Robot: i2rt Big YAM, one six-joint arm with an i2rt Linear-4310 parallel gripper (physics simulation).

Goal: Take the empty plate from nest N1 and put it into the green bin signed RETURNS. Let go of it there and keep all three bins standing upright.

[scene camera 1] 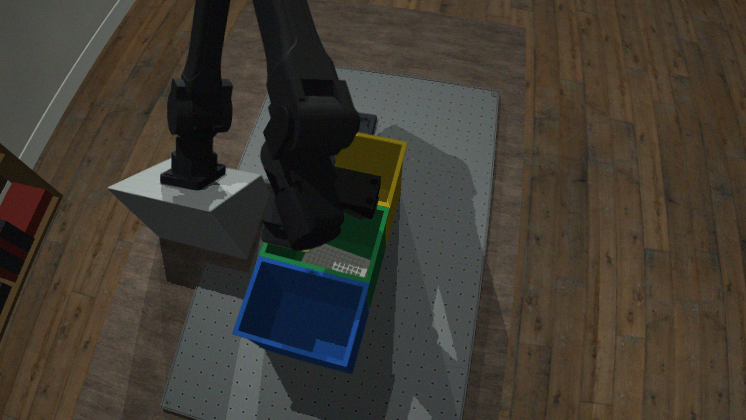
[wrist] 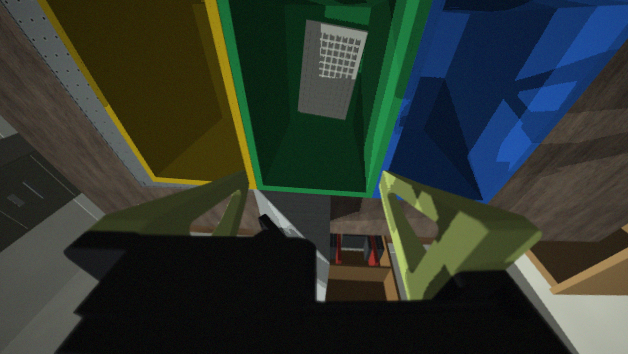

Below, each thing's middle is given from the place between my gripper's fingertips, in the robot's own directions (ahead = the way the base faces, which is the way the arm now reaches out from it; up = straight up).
Right now the green bin (scene camera 1: pixel 367 237) is 2 cm ahead of my hand and 14 cm below it. The rest, counted from my hand: blue bin (scene camera 1: pixel 316 317) (2 cm ahead, 13 cm to the right, 14 cm below); yellow bin (scene camera 1: pixel 375 155) (3 cm ahead, 13 cm to the left, 14 cm below); white gridded plate (wrist: pixel 331 56) (2 cm ahead, 1 cm to the right, 22 cm below).
